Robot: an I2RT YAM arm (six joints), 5 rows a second.
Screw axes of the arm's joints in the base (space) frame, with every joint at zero. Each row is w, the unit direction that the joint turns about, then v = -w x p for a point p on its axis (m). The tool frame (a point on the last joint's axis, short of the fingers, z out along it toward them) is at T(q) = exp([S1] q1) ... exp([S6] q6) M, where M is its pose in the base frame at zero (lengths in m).
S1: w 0 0 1 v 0 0 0
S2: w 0 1 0 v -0.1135 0 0.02
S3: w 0 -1 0 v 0.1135 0 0.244
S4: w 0 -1 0 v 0.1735 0 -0.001
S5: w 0 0 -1 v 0 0.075 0
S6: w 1 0 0 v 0 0.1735 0
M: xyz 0.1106 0 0.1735 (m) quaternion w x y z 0.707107 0 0.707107 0
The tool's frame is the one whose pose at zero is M.
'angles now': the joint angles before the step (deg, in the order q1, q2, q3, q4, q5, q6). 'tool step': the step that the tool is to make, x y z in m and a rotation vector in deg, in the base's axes. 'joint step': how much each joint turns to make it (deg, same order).
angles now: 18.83, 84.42, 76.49, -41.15, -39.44, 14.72
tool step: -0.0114, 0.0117, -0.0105, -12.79, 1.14, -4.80
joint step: 4.20, 0.01, -0.07, -5.62, 14.62, -0.06
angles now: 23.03, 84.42, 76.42, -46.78, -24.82, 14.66
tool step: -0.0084, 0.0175, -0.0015, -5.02, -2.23, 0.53
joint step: 4.34, 0.04, 0.01, -0.11, 6.68, -0.05
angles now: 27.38, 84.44, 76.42, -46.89, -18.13, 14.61
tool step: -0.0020, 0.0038, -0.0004, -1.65, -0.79, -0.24
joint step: 1.05, 0.02, 0.02, -0.07, 2.24, 0.00
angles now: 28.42, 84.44, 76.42, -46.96, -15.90, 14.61
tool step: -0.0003, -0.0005, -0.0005, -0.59, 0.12, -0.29
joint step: 0.01, 0.01, 0.01, -0.39, 0.55, -0.02
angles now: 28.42, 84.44, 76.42, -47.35, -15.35, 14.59
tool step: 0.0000, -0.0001, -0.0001, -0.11, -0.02, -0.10
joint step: 0.00, 0.00, -0.02, -0.02, 0.14, 0.02
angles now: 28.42, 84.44, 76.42, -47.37, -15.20, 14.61
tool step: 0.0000, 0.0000, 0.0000, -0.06, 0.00, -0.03
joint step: 0.01, 0.01, 0.02, -0.04, 0.06, 0.00
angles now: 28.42, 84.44, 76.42, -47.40, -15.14, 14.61
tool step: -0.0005, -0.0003, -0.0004, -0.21, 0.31, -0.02
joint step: 0.00, 0.00, 0.00, -0.38, 0.04, 0.00
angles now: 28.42, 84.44, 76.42, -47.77, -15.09, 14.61
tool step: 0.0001, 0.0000, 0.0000, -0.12, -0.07, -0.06
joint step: 0.01, 0.02, 0.02, 0.00, 0.15, -0.02
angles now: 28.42, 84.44, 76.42, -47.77, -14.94, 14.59
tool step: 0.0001, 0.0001, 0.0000, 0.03, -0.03, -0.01
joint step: 0.01, 0.01, 0.00, 0.06, 0.00, 0.02
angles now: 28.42, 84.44, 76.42, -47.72, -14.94, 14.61
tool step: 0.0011, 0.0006, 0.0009, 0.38, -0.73, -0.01
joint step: 0.00, -0.01, 0.00, 0.82, 0.02, 0.00
